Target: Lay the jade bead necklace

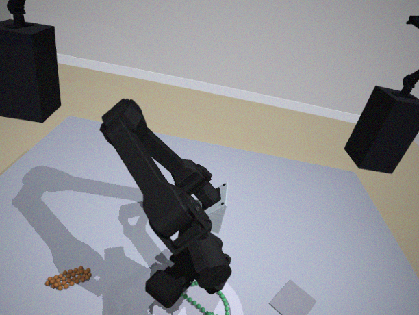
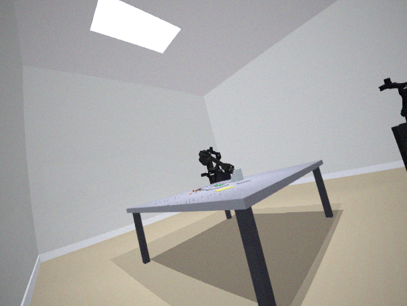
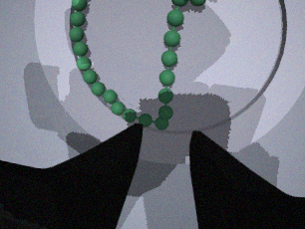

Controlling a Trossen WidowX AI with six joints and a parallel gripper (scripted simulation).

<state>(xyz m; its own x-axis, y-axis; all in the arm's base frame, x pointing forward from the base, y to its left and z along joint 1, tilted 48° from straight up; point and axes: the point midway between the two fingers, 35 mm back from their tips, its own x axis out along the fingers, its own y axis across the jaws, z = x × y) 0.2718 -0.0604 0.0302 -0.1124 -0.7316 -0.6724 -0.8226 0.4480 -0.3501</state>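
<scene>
Now: the round bead board 4 cm to the left of my gripper tip, 4 cm below it and 3 cm ahead of it. Also, from my gripper tip: yellow strip 27 cm to the left, 23 cm ahead, 4 cm below; then flat grey square 28 cm to the left, 4 cm below, 2 cm behind.
</scene>
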